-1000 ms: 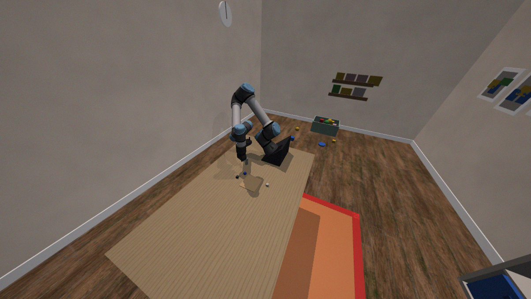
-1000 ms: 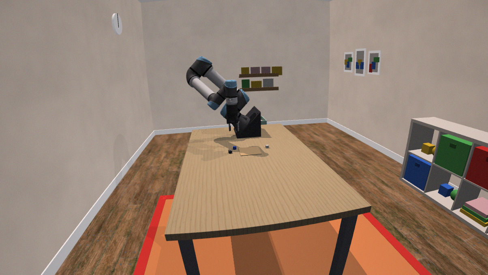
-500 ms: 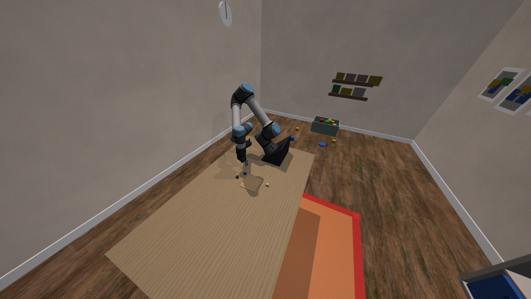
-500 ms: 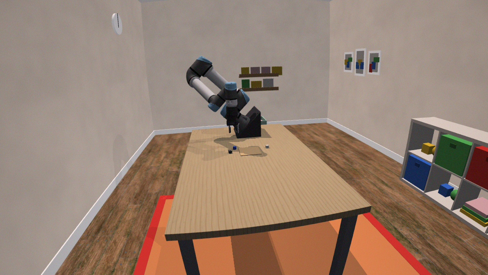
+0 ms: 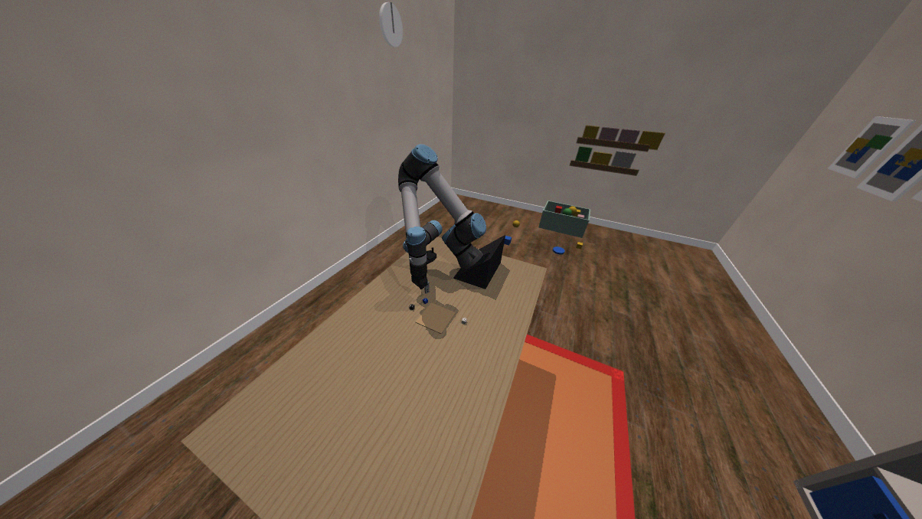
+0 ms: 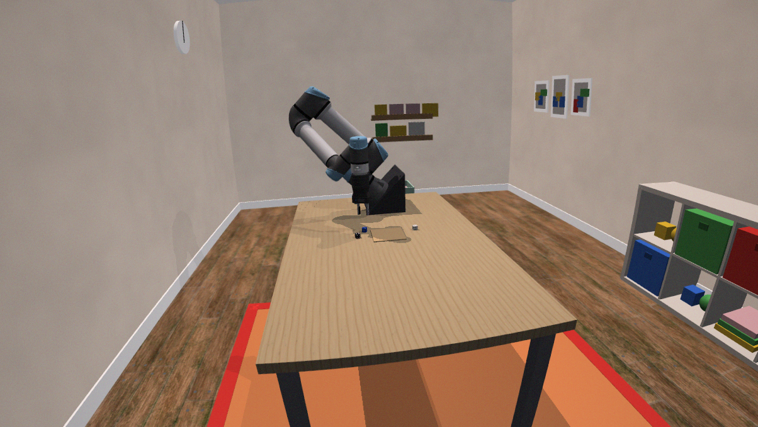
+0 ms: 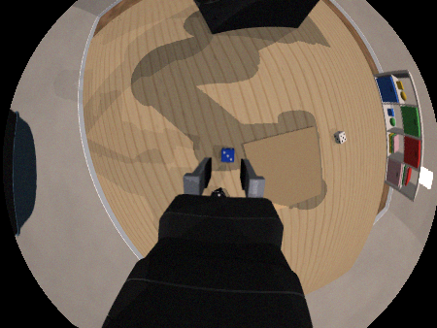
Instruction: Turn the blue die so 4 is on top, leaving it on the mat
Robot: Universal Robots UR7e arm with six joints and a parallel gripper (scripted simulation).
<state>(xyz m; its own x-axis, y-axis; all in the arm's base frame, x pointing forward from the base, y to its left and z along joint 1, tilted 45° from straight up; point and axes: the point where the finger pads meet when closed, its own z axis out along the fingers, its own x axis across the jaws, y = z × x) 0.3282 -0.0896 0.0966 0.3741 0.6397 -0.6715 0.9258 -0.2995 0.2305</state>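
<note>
My gripper is now 9 cm above the blue die. Also, from my hand: tan mat 7 cm ahead, 9 cm to the left, 10 cm below; then white die 4 cm ahead, 23 cm to the left, 9 cm below; then black die 6 cm ahead, 4 cm to the right, 9 cm below.
</note>
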